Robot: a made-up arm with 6 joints. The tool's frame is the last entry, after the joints. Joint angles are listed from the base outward.
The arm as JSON. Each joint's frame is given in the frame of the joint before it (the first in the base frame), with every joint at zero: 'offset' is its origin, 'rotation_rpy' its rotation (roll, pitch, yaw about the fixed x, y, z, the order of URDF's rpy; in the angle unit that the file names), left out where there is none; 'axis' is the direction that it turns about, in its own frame. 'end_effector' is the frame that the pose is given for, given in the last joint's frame.
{
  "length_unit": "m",
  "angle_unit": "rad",
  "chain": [
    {
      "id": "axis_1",
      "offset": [
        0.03,
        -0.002,
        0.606
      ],
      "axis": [
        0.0,
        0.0,
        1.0
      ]
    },
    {
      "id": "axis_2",
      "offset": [
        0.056,
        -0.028,
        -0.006
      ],
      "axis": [
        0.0,
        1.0,
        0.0
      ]
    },
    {
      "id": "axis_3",
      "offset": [
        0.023,
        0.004,
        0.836
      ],
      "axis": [
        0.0,
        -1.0,
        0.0
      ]
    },
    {
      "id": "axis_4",
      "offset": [
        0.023,
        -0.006,
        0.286
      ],
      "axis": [
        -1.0,
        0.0,
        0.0
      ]
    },
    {
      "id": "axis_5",
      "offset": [
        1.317,
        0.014,
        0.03
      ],
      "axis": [
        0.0,
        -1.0,
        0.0
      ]
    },
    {
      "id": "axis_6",
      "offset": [
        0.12,
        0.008,
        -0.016
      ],
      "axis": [
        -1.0,
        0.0,
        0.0
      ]
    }
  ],
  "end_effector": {
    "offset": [
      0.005,
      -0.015,
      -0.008
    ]
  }
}
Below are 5 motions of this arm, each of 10 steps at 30 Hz.
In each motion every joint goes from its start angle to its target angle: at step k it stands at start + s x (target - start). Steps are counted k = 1, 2, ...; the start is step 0. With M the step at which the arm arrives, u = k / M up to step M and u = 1 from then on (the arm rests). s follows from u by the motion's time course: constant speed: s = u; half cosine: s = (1 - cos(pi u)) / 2; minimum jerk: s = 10 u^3 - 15 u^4 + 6 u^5.
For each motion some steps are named. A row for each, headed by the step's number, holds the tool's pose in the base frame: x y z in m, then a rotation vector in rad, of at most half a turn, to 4 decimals.
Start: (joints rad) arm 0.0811 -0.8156 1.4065 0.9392 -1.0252 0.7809
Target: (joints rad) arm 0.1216 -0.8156 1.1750 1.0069 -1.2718 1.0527
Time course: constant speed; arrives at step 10
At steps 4, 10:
4: -1.4213 -0.2419 2.2420 -0.6604 -0.4399 -1.2438
10: -1.2539 -0.2629 2.3470 -0.8382 -0.1044 -1.1468

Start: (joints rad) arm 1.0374 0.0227 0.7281 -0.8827 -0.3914 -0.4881
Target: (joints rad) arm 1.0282 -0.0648 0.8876 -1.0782 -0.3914 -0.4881
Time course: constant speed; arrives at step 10
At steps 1, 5, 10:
1: 0.5216 0.8553 2.5981 1.2894 0.4859 1.4484
5: 0.4464 0.7246 2.6840 1.3730 0.4432 1.5387
10: 0.3455 0.5522 2.7721 1.4670 0.3895 1.6599

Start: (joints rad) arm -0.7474 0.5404 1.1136 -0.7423 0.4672 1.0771
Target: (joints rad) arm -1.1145 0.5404 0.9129 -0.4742 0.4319 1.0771
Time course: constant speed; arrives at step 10
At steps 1, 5, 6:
1: 1.0797 -1.1571 2.3684 -0.5788 -0.7122 -1.1901
5: 0.9543 -1.3584 2.2838 -0.7279 -0.5488 -1.3163
6: 0.9166 -1.4061 2.2615 -0.7621 -0.5044 -1.3460

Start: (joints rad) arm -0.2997 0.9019 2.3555 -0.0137 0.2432 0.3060
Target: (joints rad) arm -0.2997 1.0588 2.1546 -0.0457 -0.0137 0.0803
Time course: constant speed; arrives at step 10
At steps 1, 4, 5, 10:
1: 0.6312 -0.2142 2.5883 -0.4456 -1.5898 -0.4498
4: 0.8165 -0.2713 2.5552 -0.3689 -1.4165 -0.3850
5: 0.8778 -0.2901 2.5394 -0.3416 -1.3587 -0.3658
10: 1.1756 -0.3810 2.4255 -0.1934 -1.0693 -0.2879

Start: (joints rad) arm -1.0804 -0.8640 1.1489 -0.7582 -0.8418 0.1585
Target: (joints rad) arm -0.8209 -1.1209 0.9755 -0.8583 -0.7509 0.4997
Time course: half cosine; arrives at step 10
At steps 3, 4, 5, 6, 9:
3: -0.6871 1.2360 2.2860 -0.6516 -1.0134 -0.2170
4: -0.7505 1.2376 2.2535 -0.6814 -1.0425 -0.1922
5: -0.8214 1.2350 2.2164 -0.7128 -1.0769 -0.1663
6: -0.8927 1.2277 2.1784 -0.7425 -1.1136 -0.1423
9: -1.0403 1.1973 2.0961 -0.7979 -1.1962 -0.0986

